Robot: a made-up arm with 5 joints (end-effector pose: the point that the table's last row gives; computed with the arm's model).
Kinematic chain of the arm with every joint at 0, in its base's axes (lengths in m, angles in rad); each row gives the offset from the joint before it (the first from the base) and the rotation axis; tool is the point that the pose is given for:
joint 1: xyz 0 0 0.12 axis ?
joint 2: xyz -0.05 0 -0.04 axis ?
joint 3: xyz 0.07 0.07 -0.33 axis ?
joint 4: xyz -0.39 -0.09 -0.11 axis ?
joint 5: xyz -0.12 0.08 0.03 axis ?
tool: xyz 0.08 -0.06 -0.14
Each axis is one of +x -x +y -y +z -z.
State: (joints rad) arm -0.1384 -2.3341 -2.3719 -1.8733 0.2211
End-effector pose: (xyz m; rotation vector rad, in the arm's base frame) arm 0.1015 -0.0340 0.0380 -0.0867 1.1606 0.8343
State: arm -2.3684 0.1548 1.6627 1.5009 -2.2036
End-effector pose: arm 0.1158 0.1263 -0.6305 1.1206 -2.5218 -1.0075
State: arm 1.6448 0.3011 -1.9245 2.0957 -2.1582
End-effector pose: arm -0.0652 -0.1874 0.0937 -0.2659 -0.1610 -0.2734
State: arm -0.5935 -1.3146 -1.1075 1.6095 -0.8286
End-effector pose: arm -0.2452 -0.0689 -0.0004 1.5915 -0.5325 1.9497
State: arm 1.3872 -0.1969 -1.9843 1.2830 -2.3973
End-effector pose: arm -0.0097 -0.2569 0.1072 -0.4272 0.0032 0.3078
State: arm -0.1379 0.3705 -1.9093 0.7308 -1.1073
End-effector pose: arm 0.0694 -0.0665 0.1631 -0.4509 1.4721 1.1943
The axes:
joint 1: -z
joint 2: -x
joint 3: -y
joint 4: +z
joint 5: +x

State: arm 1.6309 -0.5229 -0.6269 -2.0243 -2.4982
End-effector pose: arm 0.0494 0.2071 0.0093 0.6009 2.8277 0.1029
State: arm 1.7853 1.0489 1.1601 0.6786 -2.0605
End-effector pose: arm -0.5755 0.3095 -0.2154 2.8000 -0.7287 -0.3753
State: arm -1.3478 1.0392 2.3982 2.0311 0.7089
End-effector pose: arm 0.5860 0.4099 -0.0733 1.5453 1.4991 -1.2812
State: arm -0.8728 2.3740 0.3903 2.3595 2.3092
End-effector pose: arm -0.1071 -0.4961 0.6235 -1.0998 1.2994 -0.8635
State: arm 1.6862 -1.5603 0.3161 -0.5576 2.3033
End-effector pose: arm 0.4833 0.2063 0.2666 -1.0170 2.0540 -0.3767
